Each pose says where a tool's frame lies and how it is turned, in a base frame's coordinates. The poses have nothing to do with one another.
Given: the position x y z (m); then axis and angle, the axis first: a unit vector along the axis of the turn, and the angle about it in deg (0 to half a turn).
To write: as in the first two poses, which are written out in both.
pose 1, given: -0.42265 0.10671 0.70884 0.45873 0.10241 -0.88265 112.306
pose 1, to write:
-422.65 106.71 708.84
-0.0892 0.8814 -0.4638
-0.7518 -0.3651 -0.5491
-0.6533 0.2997 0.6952

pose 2, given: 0.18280 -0.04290 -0.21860 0.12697 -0.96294 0.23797 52.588
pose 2, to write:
182.80 -42.90 -218.60
0.6139 -0.2370 -0.7530
0.1410 0.9714 -0.1908
0.7767 0.0109 0.6298

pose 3, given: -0.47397 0.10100 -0.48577 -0.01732 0.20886 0.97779 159.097
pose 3, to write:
-473.97 101.00 -485.77
-0.9336 -0.3559 0.0418
0.3419 -0.8498 0.4012
-0.1073 0.3888 0.9150

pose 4, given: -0.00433 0.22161 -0.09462 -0.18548 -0.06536 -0.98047 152.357
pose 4, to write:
-4.33 221.61 -94.62
-0.8210 0.4778 0.3126
-0.4320 -0.8778 0.2069
0.3733 0.0348 0.9271

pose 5, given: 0.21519 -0.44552 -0.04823 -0.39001 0.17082 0.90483 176.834
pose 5, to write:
215.19 -445.52 -48.23
-0.6945 -0.1831 -0.6958
-0.0832 -0.9402 0.3304
-0.7147 0.2873 0.6377

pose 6, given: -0.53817 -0.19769 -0.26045 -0.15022 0.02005 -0.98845 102.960
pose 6, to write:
-538.17 -197.69 -260.45
-0.1966 0.9596 0.2013
-0.9670 -0.2238 0.1221
0.1622 -0.1707 0.9719

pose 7, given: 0.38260 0.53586 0.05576 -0.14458 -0.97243 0.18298 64.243
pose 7, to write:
382.60 535.86 55.76
0.4464 -0.0853 -0.8908
0.2443 0.9692 0.0296
0.8609 -0.2308 0.4535

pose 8, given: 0.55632 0.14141 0.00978 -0.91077 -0.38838 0.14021 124.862
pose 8, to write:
556.32 141.41 9.78
0.7320 0.4409 -0.5194
0.6710 -0.3345 0.6617
0.1180 -0.8329 -0.5407

